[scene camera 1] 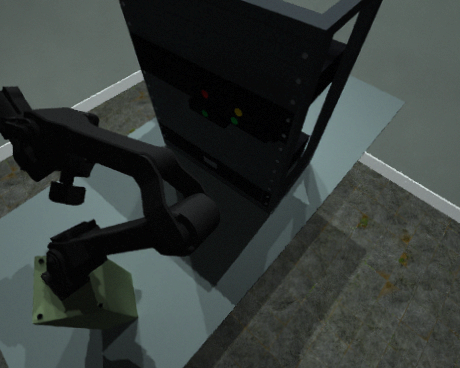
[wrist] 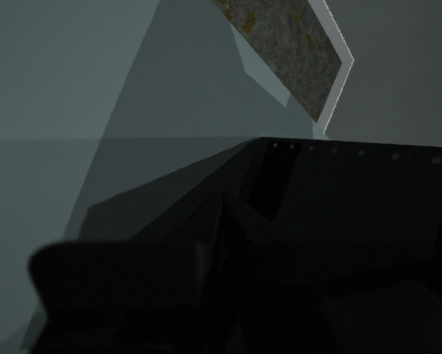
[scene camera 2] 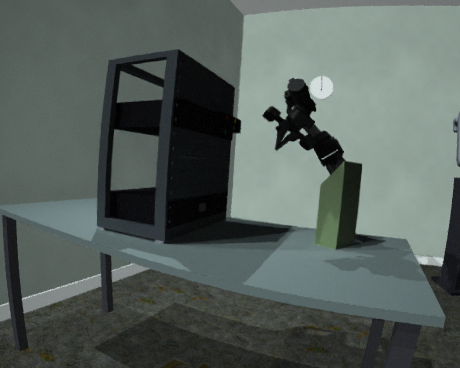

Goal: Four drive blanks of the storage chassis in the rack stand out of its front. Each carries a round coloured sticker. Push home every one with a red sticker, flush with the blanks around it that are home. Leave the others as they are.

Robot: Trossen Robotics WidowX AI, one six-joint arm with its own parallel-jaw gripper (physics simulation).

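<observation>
The dark rack (scene camera 1: 327, 22) (scene camera 2: 166, 150) (wrist: 350, 195) holds the black storage chassis (scene camera 1: 165, 65). Four blanks stand out of its front in scene camera 1. The upper left one has a red sticker (scene camera 1: 204, 94). The upper right one has a yellow sticker (scene camera 1: 238, 112). The two lower ones have green stickers, left (scene camera 1: 204, 113) and right (scene camera 1: 234, 121). In scene camera 2 the protruding blanks (scene camera 2: 237, 126) show side-on. My gripper (scene camera 2: 277, 148) (wrist: 221, 199) is shut and empty, in the air apart from the rack front. Its fingers are hard to make out in scene camera 1.
The arm's folded links (scene camera 1: 115, 150) fill the left of scene camera 1. Its green pedestal (scene camera 1: 117, 295) (scene camera 2: 352, 200) stands on the pale table (scene camera 1: 372, 97) (scene camera 2: 285, 267) (wrist: 60, 75). Another black unit (scene camera 1: 187, 150) sits low in the rack. The rack's open rear faces scene camera 2.
</observation>
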